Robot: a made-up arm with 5 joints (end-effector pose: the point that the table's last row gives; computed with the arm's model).
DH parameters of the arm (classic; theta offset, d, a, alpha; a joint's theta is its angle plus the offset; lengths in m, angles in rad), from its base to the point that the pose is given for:
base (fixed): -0.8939 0 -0.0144 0
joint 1: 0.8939 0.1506 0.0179 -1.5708
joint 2: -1.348 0 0.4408 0
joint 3: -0.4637 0 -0.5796 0
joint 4: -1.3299 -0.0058 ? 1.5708
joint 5: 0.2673 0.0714 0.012 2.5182
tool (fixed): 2.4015 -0.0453 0 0
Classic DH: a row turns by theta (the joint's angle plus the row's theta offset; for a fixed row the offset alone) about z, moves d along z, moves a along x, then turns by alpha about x.
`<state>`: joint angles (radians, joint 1 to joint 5).
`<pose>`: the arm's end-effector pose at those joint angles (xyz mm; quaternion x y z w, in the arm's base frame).
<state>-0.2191 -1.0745 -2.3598 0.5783 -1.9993</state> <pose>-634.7 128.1 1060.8 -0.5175 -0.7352 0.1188 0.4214</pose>
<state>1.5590 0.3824 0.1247 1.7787 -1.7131</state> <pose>5.4 8.2 -18.2 -0.3962 0.9099 0.0922 0.0816</pose>
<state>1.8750 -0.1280 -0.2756 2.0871 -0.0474</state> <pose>-117.9 282.6 60.0 -0.6271 0.2986 0.1019 0.7122</pose>
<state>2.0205 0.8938 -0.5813 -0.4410 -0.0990</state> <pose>-230.4 418.6 -331.5 0.1438 0.2881 0.5161 0.7937</pose>
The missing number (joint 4, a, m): -0.0847
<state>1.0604 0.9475 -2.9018 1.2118 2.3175</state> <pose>521.8 914.4 655.2 0.5448 0.0919 -0.7899 0.2662</pose>
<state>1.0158 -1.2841 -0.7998 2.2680 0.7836</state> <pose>47.4 136.0 637.4 0.2003 0.1200 -0.3804 0.8948</pose>
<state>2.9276 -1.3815 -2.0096 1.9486 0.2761</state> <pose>514.2 -126.1 912.0 0.5428 0.5506 0.5649 0.2883</pose>
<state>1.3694 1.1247 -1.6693 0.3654 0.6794</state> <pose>166.9 969.9 -250.4 0.3404 0.1641 -0.1305 0.9166</pose>
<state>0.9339 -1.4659 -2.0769 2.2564 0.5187</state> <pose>-392.6 -471.4 817.4 0.7596 -0.0854 -0.0599 0.6419</pose>
